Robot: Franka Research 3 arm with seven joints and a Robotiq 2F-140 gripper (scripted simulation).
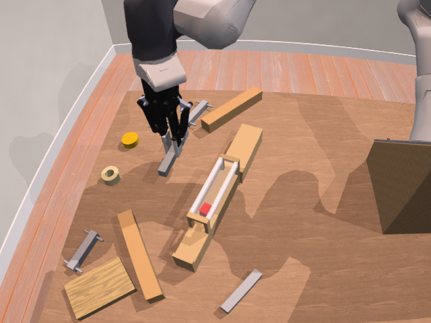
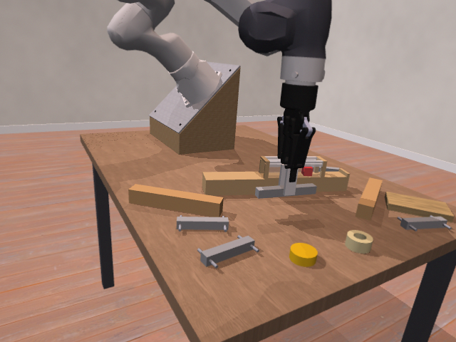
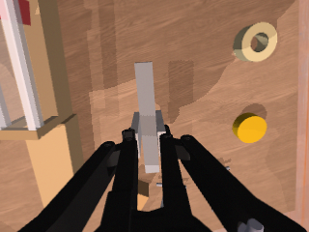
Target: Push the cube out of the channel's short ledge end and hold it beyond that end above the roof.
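The wooden channel base lies 130 mm behind my hand, 110 mm to the left of it and 30 mm below it. The rest, counted from my hand: red cube (120 mm behind, 150 mm to the left, 30 mm below); grey rod (30 mm below); yellow disc (170 mm ahead, 70 mm to the right, 80 mm below).
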